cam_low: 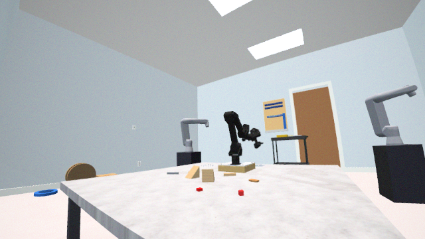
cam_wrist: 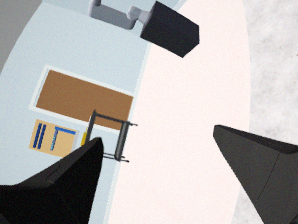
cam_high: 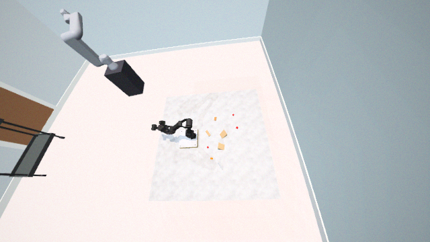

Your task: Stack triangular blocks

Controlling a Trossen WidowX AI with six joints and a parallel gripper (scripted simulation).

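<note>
Right now the triangular block is 730 mm ahead of my gripper tip, 220 mm below it and 170 mm to the right of it. Round my gripper tip: grey bar: 620 mm ahead, 510 mm to the right, 230 mm below; tan slab: 540 mm ahead, 230 mm below, 120 mm to the right.
</note>
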